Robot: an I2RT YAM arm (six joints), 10 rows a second.
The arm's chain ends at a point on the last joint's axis. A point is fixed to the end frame.
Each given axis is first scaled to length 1.
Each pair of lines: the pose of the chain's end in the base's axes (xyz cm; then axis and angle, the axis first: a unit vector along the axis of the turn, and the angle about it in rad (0 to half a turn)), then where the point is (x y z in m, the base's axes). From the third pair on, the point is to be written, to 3 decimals.
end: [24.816 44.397 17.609 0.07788 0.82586 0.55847 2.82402]
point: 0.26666 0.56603 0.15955
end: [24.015 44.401 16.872 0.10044 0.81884 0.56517 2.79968]
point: 0.26458 0.56538 0.15502
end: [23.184 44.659 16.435 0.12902 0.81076 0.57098 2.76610]
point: 0.264 0.566 0.154
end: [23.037 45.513 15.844 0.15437 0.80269 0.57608 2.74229]
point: 0.269 0.573 0.150
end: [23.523 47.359 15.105 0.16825 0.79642 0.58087 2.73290]
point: 0.277 0.591 0.145
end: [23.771 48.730 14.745 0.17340 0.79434 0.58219 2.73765]
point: 0.280 0.604 0.142
